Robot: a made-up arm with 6 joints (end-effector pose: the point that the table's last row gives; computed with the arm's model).
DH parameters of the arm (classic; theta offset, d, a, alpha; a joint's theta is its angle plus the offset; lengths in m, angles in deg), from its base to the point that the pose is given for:
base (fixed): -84.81 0 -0.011 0
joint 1: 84.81 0.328 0.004 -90
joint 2: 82.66 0 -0.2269 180
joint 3: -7.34 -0.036 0.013 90
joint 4: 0 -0.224 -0.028 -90
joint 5: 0 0.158 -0.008 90
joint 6: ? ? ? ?
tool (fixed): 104.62 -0.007 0 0
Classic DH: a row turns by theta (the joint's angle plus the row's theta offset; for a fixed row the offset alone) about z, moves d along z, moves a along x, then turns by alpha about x.
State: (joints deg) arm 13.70 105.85 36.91 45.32 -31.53 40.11
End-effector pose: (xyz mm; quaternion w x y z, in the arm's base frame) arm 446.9 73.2 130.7 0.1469 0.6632 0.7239 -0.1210
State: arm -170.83 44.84 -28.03 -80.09 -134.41 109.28
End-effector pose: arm -69.4 2.2 225.2 0.0584 0.2614 -0.3397 0.9016
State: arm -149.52 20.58 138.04 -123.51 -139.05 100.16
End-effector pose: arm -3.6 -117.3 835.1 0.2775 0.7209 0.6315 -0.0671
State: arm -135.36 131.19 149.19 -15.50 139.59 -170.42
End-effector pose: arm -371.1 -211.3 248.6 0.2130 -0.4315 -0.3667 -0.7963
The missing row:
joint 6: -75.38 0 -0.0238 180
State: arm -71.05 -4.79 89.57 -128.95 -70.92 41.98
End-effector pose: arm 138.5 -58.0 810.4 0.0938 -0.3672 -0.4741 -0.7947
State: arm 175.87 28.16 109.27 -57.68 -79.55 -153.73
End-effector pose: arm -225.5 94.5 735.2 0.2152 0.5460 0.3911 -0.7090
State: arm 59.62 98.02 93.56 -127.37 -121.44 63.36
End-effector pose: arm 133.7 479.7 152.8 0.8756 -0.0176 -0.4704 0.1081
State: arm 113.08 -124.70 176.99 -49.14 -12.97 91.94
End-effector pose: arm 146.2 -58.9 -61.1 0.1824 -0.1811 -0.9594 -0.1164
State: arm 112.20 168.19 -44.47 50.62 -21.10 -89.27
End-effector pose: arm 113.5 -123.0 123.3 0.9058 0.2218 0.3208 -0.1654
